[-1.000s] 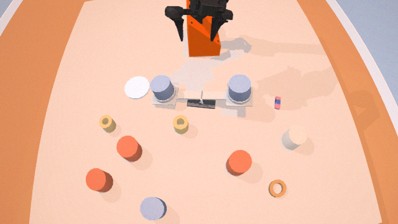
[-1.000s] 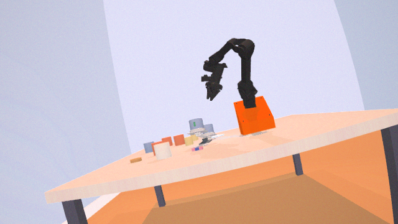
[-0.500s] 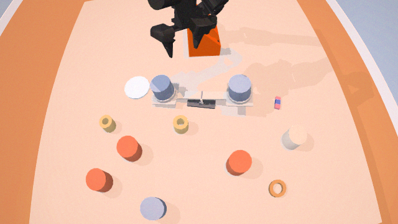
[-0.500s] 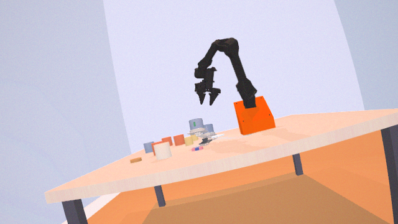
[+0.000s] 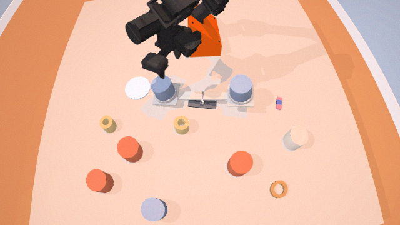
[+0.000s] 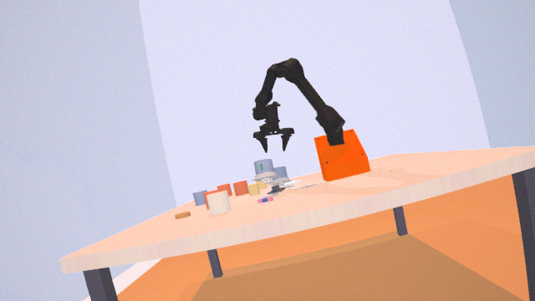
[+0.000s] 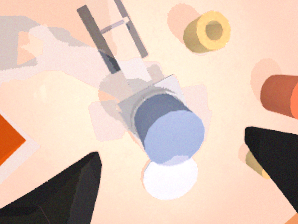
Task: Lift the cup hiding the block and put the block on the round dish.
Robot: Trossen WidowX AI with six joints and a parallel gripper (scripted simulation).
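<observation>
My gripper tip is now 10 mm short of the pale lilac block, 30 mm to the left of it and 120 mm above it. The rest, counted from my gripper tip: white round dish 30 mm behind, 140 mm to the right, 160 mm below; balance 20 mm ahead, 100 mm to the left, 130 mm below; grey-blue cup 40 mm ahead, 240 mm to the left, 50 mm below.
</observation>
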